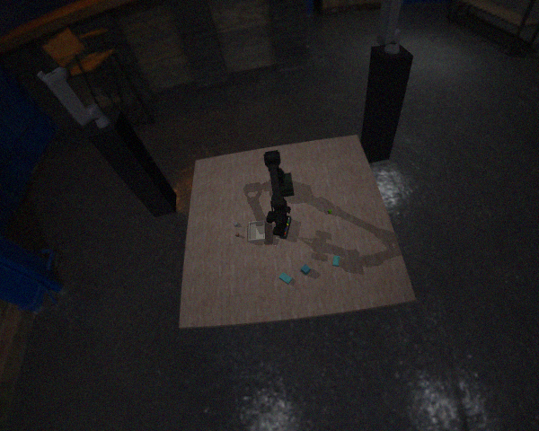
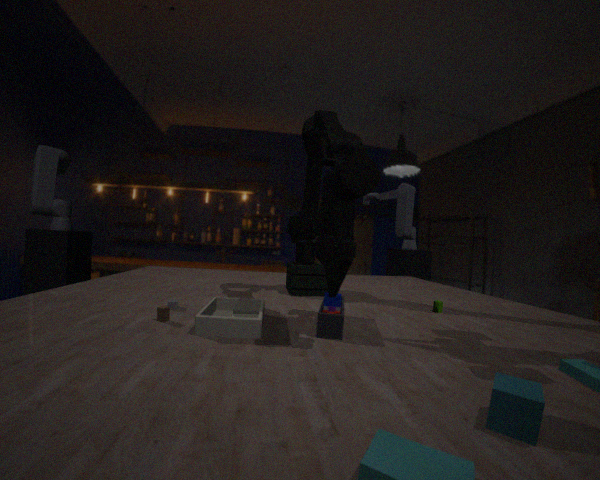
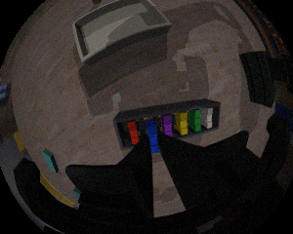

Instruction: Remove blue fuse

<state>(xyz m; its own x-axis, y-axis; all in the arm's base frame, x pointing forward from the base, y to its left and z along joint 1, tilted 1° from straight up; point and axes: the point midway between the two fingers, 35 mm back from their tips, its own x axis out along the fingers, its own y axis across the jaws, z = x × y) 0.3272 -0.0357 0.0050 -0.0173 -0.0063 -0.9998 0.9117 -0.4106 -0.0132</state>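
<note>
Now: gripper tip 160 mm to the left of the white tray, 60 mm above it and 40 mm past it. From my gripper tip the other things lie so: blue fuse: 10 mm below.
</note>
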